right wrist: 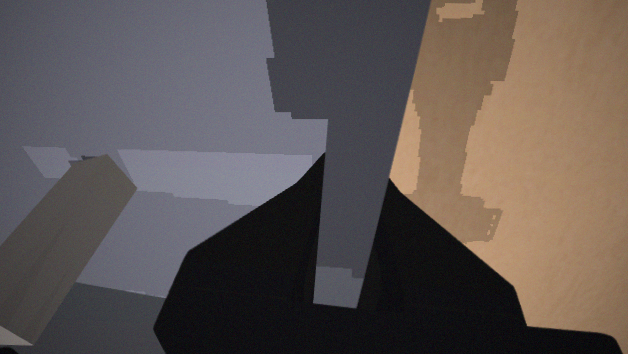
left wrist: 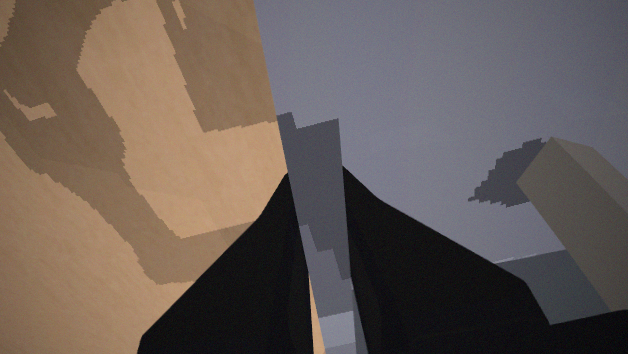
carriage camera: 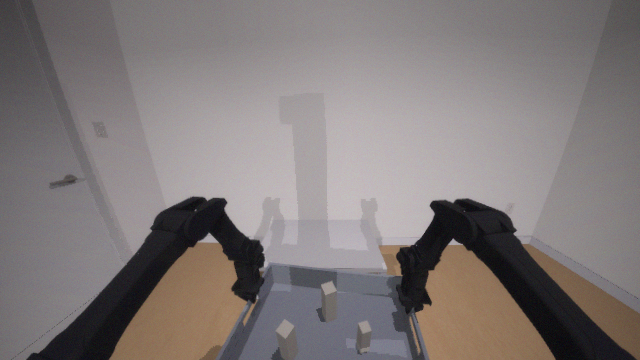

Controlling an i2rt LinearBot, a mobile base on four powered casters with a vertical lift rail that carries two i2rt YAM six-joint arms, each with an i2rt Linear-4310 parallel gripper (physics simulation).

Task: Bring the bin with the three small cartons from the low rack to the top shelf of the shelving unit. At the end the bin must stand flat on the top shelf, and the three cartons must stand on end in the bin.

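Places are measured from the left arm's base along level axes (x ahead, y left, z up), in centimetres.
Pixels of known places: left gripper, fingertip midpoint: (left wrist: 316, 183) (carriage camera: 252, 302); right gripper, fingertip midpoint: (carriage camera: 408, 313).
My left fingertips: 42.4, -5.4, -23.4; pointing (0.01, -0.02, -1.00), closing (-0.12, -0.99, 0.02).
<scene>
Behind a point stands the place of what it marks, as x, y, z.
The grey bin (carriage camera: 323, 313) hangs between my two grippers in the lower middle of the carriage view. Three small beige cartons stand on end inside it: one at the back middle (carriage camera: 328, 301) {41.3, -34.8, -20.1}, one at the front left (carriage camera: 286, 338) {27.8, -22.4, -18.5}, one at the front right (carriage camera: 363, 336) {31.4, -46.0, -22.6}. My left gripper (carriage camera: 247, 292) {42.4, -5.4, -23.4} is shut on the bin's left wall (left wrist: 316, 198) {44.4, -5.6, -20.4}. My right gripper (carriage camera: 412, 300) is shut on the bin's right wall (right wrist: 352, 205) {43.9, -64.8, -20.1}. A pale grey shelf surface (carriage camera: 322, 243) {110.5, -29.9, -47.6} lies just beyond the bin's far edge, slightly lower than the rim.
A white wall stands behind the shelf, with my shadow on it. Wooden floor (carriage camera: 475, 302) {84.6, -137.1, -78.1} shows far below on both sides. An outlet (carriage camera: 509, 208) {147.4, -208.1, -37.7} sits low on the wall at the right. A side wall closes the left.
</scene>
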